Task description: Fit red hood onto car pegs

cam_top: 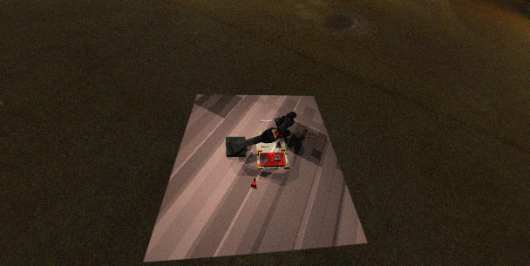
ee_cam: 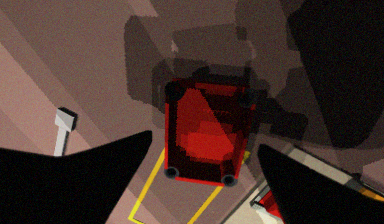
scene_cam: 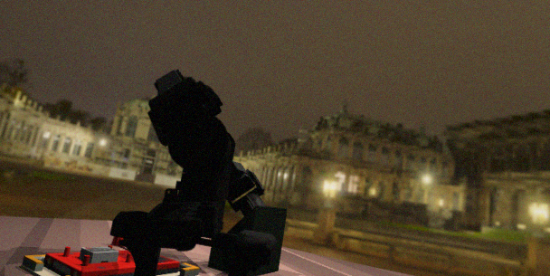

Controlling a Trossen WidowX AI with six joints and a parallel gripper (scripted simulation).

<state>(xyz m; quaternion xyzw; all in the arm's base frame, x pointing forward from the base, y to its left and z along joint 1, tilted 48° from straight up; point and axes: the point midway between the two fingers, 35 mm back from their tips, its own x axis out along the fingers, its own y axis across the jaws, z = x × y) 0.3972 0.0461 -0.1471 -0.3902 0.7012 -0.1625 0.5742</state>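
The red hood is 2 cm below my gripper tip. From my gripper tip the other things lie so: small grey tool: 11 cm behind, 15 cm to the left, 3 cm below; then grey engine block: 6 cm behind, 24 cm to the right.
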